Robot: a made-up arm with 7 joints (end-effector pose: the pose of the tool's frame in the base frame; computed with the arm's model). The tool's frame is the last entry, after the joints.
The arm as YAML. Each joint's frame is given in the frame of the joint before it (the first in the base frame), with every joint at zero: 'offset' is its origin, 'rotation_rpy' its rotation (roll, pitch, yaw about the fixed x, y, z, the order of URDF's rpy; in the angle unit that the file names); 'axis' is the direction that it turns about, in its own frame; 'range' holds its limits. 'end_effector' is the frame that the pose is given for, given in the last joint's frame.
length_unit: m
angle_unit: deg
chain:
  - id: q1
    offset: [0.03, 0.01, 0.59]
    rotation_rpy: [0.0, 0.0, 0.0]
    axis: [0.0, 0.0, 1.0]
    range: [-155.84, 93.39]
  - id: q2
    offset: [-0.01, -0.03, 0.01]
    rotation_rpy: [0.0, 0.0, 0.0]
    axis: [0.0, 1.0, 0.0]
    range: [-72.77, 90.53]
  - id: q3
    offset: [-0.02, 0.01, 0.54]
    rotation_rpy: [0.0, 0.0, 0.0]
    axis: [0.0, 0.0, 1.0]
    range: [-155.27, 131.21]
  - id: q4
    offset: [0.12, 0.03, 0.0]
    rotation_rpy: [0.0, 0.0, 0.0]
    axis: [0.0, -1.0, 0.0]
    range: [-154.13, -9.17]
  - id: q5
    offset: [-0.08, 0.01, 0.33]
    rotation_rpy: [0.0, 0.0, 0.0]
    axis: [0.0, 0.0, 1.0]
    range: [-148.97, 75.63]
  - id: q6
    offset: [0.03, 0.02, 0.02]
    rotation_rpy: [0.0, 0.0, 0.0]
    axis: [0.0, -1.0, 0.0]
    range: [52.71, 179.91]
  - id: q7
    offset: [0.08, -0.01, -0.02]
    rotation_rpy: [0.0, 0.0, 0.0]
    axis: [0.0, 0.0, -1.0]
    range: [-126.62, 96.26]
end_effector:
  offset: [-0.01, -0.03, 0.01]
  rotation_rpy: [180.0, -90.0, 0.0]
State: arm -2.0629 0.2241 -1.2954 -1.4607 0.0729 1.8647 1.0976
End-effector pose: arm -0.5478 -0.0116 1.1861 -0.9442 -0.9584 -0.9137
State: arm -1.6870 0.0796 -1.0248 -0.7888 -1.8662 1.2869 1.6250
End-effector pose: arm -0.3181 -0.1552 1.4578 -0.6228 0.7227 -1.4062
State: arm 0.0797 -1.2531 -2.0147 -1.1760 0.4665 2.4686 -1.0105
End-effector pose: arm -0.7723 -0.4991 0.6495 -0.3189 -0.7734 1.6439
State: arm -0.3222 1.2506 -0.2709 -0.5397 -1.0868 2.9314 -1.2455
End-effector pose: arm 0.9262 -0.2702 0.6923 -1.0684 -2.7684 -0.8350
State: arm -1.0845 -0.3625 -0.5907 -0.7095 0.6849 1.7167 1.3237
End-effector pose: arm -0.1219 -0.0172 1.5311 -0.8816 -1.8116 1.5083
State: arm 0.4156 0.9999 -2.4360 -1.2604 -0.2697 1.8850 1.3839
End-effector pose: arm 0.5414 -0.1687 1.2860 -0.7270 -0.1367 0.6008
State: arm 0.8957 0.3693 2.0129 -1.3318 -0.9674 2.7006 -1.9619
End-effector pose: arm -0.2923 0.2138 1.4070 2.4313 -0.7347 -0.2489
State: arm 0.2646 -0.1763 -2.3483 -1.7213 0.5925 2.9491 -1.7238
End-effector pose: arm -0.3482 -0.4968 1.1509 1.0710 0.2462 1.3064
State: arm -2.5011 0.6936 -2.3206 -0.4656 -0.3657 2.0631 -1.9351
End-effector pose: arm -0.5183 -0.1038 1.4503 -1.8744 1.9974 1.2806
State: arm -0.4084 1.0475 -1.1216 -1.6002 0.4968 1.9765 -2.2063
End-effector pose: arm 0.4372 -0.7288 0.6666 -2.1532 -0.4053 -1.3398
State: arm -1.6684 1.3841 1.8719 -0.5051 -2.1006 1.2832 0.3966
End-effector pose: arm 0.1216 -0.9135 0.8560 1.1622 -0.9202 0.9883
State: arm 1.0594 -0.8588 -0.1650 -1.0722 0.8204 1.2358 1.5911
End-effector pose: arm -0.1277 -0.2677 1.4331 -1.7866 0.9484 -1.1965
